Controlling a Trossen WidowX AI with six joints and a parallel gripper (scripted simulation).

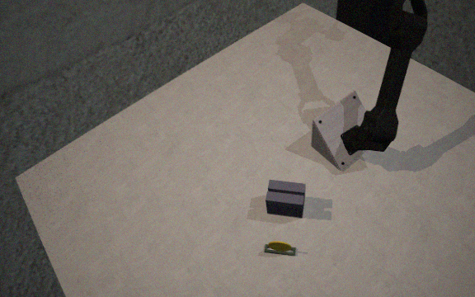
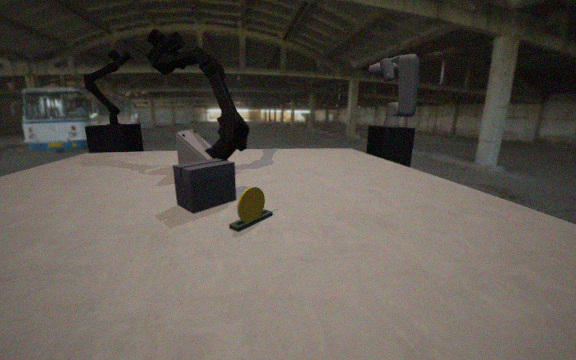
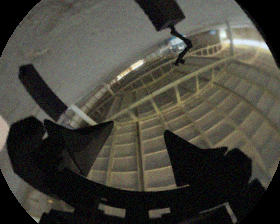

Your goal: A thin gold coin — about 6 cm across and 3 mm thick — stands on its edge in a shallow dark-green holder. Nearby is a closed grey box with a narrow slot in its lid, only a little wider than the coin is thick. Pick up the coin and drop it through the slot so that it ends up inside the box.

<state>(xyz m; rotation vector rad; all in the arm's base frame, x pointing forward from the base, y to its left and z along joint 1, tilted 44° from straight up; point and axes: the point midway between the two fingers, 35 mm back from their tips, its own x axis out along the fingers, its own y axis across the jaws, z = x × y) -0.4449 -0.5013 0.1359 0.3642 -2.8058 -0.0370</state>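
Now: gripper tip 850 mm short of the gold coin, 450 mm above it and 380 mm to the right of it.
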